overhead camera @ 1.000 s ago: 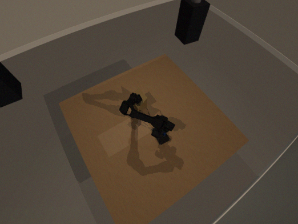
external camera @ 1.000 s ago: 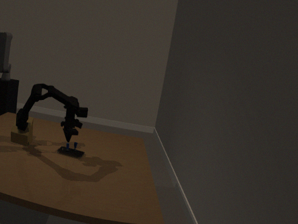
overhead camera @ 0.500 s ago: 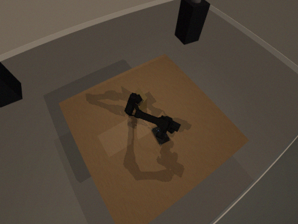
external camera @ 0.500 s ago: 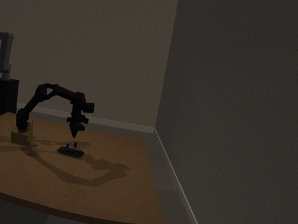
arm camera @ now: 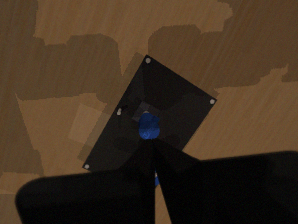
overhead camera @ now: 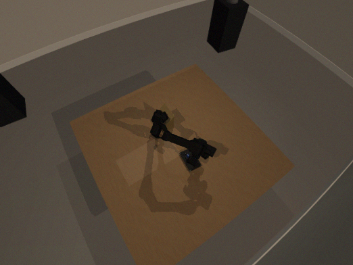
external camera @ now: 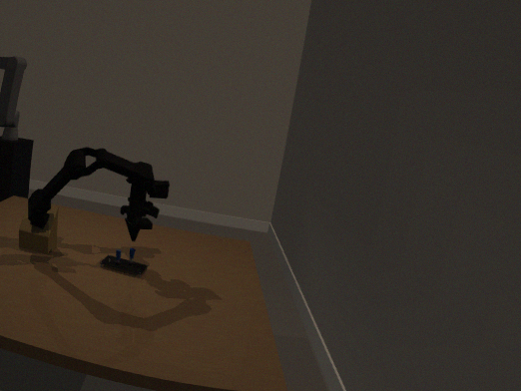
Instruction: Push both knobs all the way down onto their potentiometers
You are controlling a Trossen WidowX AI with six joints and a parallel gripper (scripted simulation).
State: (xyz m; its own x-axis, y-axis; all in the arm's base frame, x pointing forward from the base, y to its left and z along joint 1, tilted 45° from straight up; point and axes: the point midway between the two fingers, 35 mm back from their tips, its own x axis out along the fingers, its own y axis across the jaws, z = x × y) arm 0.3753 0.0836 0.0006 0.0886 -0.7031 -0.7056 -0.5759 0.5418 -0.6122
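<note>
Now: the blue knob 40 mm below my gripper tip.
</note>
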